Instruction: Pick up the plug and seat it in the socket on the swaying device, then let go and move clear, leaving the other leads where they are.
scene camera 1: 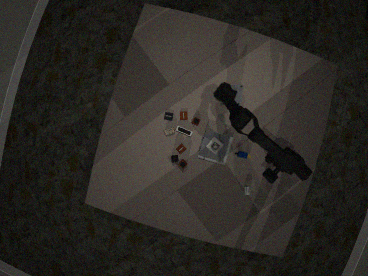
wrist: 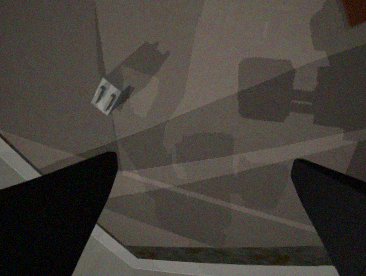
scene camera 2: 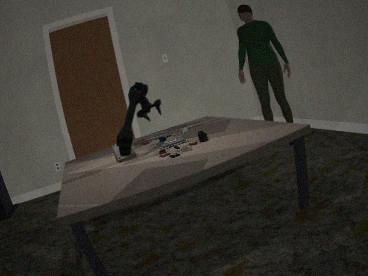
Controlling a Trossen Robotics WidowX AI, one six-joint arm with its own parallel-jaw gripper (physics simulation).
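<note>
My gripper (scene camera 1: 288, 173) (scene camera 2: 151, 111) (wrist: 205, 164) is open and empty, high above the table. A pale grey-white piece (scene camera 1: 247, 190) (wrist: 106, 96) with two narrow dark marks lies on the table, beyond and left of the fingertips in the wrist view. A blue piece (scene camera 1: 242, 154) (scene camera 2: 162, 138) with a yellowish end lies beside the grey device. I cannot tell for certain which piece is the plug. The device (scene camera 1: 202, 157) is a flat tray with a pale square block (scene camera 1: 215, 145) on it. The socket opening is too small to make out.
Small orange pieces (scene camera 1: 183, 115) (scene camera 1: 181, 148), dark blocks (scene camera 1: 169, 116) (scene camera 1: 174, 158) and a white-rimmed black part (scene camera 1: 184, 130) lie beyond the device from the arm. Part of an orange piece (wrist: 355, 11) shows in the wrist view. A person (scene camera 2: 261, 55) stands behind the table (scene camera 2: 250, 137).
</note>
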